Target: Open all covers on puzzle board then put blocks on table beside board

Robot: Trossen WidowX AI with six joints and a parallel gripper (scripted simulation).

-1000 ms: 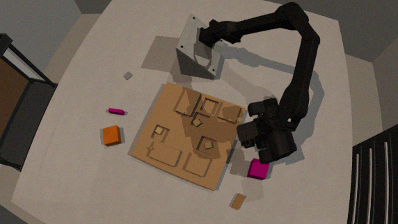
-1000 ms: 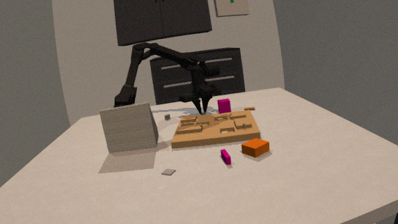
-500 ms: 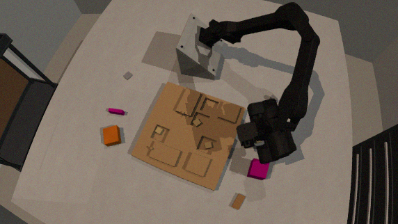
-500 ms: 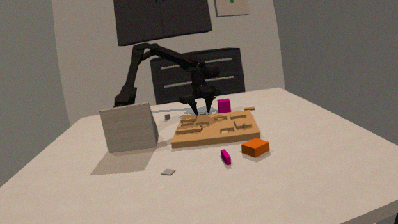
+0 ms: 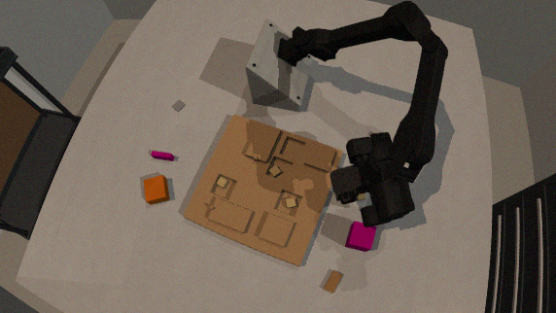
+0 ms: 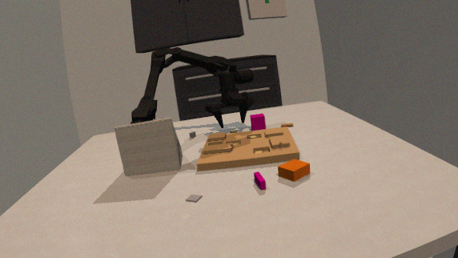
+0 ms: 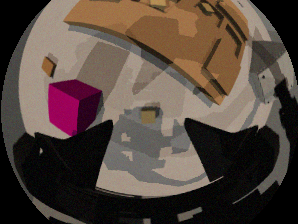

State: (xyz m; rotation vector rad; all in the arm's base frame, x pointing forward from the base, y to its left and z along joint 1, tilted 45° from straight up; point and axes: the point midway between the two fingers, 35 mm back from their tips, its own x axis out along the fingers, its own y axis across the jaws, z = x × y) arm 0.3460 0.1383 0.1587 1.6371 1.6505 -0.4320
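Right now the tan puzzle board is 210 mm to the right of my gripper tip and 10 mm below it. Round my gripper tip: grey block 160 mm behind, 60 mm to the left, 20 mm below; magenta cube 100 mm ahead, 10 mm to the left, 10 mm below; brown tile 210 mm ahead, 40 mm to the right, 30 mm below.
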